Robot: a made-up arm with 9 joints.
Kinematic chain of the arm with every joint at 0, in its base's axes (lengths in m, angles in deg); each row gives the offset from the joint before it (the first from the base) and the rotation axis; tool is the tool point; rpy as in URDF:
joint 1: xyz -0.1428 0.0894 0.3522 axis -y
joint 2: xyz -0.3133 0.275 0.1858 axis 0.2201 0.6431 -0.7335
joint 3: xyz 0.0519 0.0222 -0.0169 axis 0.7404 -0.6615 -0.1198
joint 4: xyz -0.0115 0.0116 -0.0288 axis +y
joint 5: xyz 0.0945 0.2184 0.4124 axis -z
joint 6: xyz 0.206 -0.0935 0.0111 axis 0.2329 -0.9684 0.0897
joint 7: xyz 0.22 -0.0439 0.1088 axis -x
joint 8: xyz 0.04 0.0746 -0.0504 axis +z
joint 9: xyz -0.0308 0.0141 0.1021 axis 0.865 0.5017 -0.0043
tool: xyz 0.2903 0.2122 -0.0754 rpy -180 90 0
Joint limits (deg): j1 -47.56..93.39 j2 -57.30..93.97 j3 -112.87..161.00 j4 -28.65..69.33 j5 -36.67..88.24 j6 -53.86..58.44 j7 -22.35..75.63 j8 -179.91..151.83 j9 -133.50..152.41
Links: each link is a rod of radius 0.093 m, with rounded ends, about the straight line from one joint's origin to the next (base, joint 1, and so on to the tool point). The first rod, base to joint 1, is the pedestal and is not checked.
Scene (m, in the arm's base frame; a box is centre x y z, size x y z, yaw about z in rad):
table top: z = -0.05
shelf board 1: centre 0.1 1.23 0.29 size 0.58 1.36 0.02 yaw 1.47
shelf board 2: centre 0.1 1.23 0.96 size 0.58 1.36 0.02 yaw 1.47
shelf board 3: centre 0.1 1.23 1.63 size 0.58 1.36 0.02 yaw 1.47
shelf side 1: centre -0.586 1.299 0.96 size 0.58 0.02 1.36 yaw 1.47
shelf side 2: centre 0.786 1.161 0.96 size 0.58 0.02 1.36 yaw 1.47
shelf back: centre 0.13 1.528 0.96 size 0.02 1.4 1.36 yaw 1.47
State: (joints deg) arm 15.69 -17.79 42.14 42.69 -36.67 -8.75 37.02 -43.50 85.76
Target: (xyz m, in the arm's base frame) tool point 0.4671 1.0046 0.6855
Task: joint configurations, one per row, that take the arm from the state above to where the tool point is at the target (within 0.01 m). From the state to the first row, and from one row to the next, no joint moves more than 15 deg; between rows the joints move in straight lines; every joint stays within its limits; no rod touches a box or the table.
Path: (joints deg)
1: 24.87 -11.43 46.49 37.00 -27.02 -16.40 39.70 -41.15 84.28
2: 34.05 -5.06 50.84 31.31 -17.37 -24.04 42.39 -38.80 82.81
3: 26.44 0.01 42.83 35.41 -9.98 -27.63 42.57 -40.46 82.20
4: 18.83 5.08 34.82 39.52 -2.59 -31.22 42.76 -42.13 81.59
5: 12.61 0.61 32.06 45.47 -13.60 -22.72 40.26 -43.94 83.19
6: 6.39 -3.85 29.30 51.43 -24.61 -14.22 37.76 -45.74 84.79

